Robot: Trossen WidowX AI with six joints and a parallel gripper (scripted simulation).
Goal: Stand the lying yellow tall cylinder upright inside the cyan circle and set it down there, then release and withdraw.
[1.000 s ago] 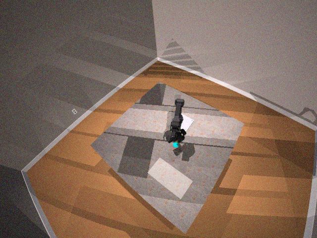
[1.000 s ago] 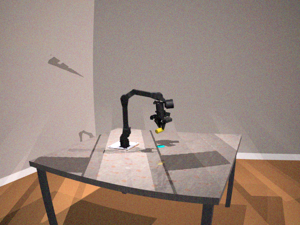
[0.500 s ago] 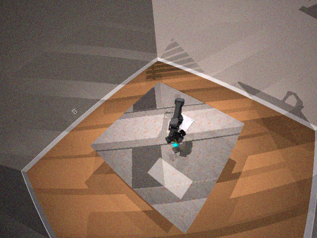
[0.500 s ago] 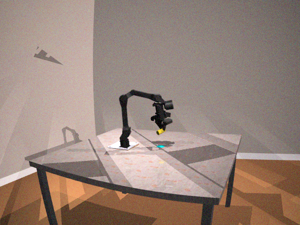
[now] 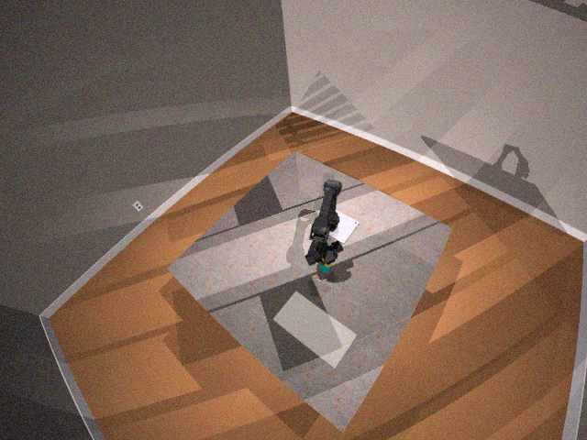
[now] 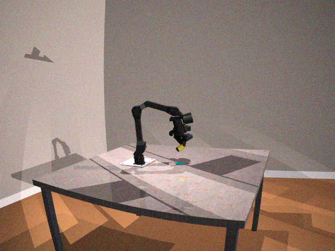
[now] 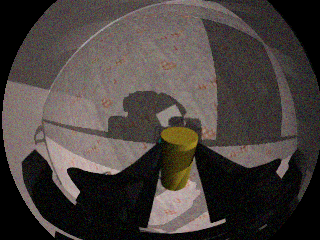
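The cyan circle is 120 mm below my gripper tip, 20 mm to the right of it and 20 mm behind it. Round my gripper tip: yellow tall cylinder (20 mm to the right, 10 mm below, 10 mm behind).
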